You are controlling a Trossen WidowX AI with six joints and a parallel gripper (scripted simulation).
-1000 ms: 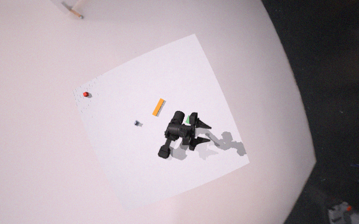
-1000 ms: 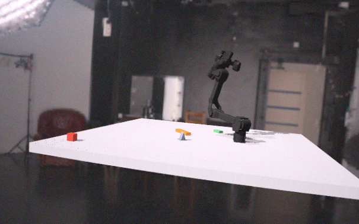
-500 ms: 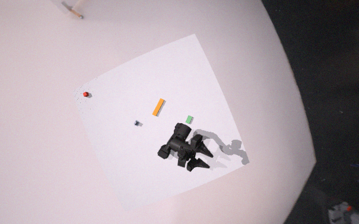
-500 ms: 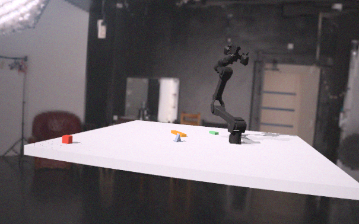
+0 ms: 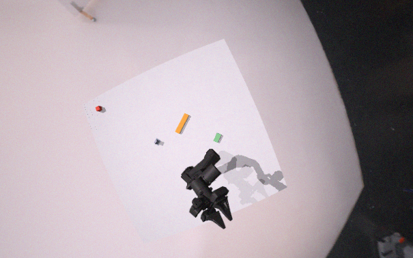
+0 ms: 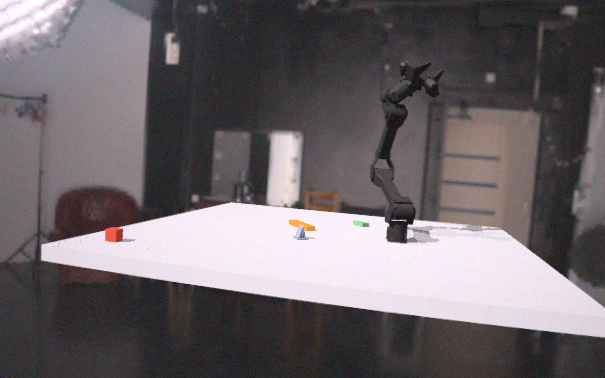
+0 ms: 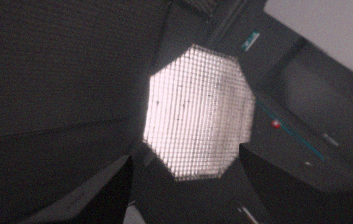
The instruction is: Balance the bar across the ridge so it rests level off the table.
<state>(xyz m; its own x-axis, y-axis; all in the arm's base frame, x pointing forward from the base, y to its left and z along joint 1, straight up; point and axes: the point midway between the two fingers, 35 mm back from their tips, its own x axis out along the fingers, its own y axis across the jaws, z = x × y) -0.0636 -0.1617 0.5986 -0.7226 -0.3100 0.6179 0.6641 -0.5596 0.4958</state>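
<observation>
Now: the orange bar 440 mm ahead of my gripper tip, 90 mm to the left of it and 610 mm below it. The rest, counted from my gripper tip: green block (240 mm ahead, 110 mm to the right, 610 mm below); then red cube (830 mm ahead, 670 mm to the left, 600 mm below).
</observation>
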